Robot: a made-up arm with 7 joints. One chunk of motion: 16 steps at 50 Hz.
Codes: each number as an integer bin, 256 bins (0 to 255) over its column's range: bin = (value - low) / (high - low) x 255, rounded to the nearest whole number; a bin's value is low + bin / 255 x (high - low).
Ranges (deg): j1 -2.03..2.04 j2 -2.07..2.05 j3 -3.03..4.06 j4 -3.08..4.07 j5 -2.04..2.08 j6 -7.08..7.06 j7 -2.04..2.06
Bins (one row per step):
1: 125 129 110 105 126 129 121
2: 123 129 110 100 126 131 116
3: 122 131 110 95 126 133 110
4: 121 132 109 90 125 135 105
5: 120 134 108 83 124 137 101
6: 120 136 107 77 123 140 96
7: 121 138 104 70 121 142 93
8: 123 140 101 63 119 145 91
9: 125 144 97 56 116 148 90
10: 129 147 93 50 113 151 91
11: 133 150 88 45 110 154 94
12: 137 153 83 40 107 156 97
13: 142 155 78 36 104 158 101
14: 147 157 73 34 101 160 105
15: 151 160 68 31 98 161 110
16: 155 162 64 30 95 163 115
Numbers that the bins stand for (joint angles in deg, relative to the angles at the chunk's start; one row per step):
1: -0.03 0.01 0.03 -0.14 0.00 0.07 -0.09
2: -0.07 0.01 0.03 -0.28 0.00 0.18 -0.17
3: -0.08 0.05 0.03 -0.42 0.00 0.29 -0.27
4: -0.10 0.06 0.00 -0.56 -0.02 0.41 -0.35
5: -0.11 0.10 -0.03 -0.75 -0.04 0.52 -0.42
6: -0.11 0.13 -0.05 -0.92 -0.05 0.68 -0.50
7: -0.10 0.16 -0.14 -1.12 -0.09 0.79 -0.54
8: -0.07 0.19 -0.22 -1.31 -0.12 0.96 -0.58
9: -0.03 0.26 -0.33 -1.51 -0.17 1.13 -0.59
10: 0.03 0.31 -0.44 -1.68 -0.21 1.29 -0.58
11: 0.09 0.35 -0.58 -1.82 -0.26 1.46 -0.53
12: 0.16 0.40 -0.72 -1.96 -0.31 1.57 -0.48
13: 0.24 0.43 -0.86 -2.07 -0.36 1.68 -0.42
14: 0.32 0.47 -1.00 -2.13 -0.41 1.79 -0.35
15: 0.38 0.52 -1.14 -2.21 -0.46 1.85 -0.27
16: 0.44 0.55 -1.25 -2.24 -0.51 1.96 -0.19

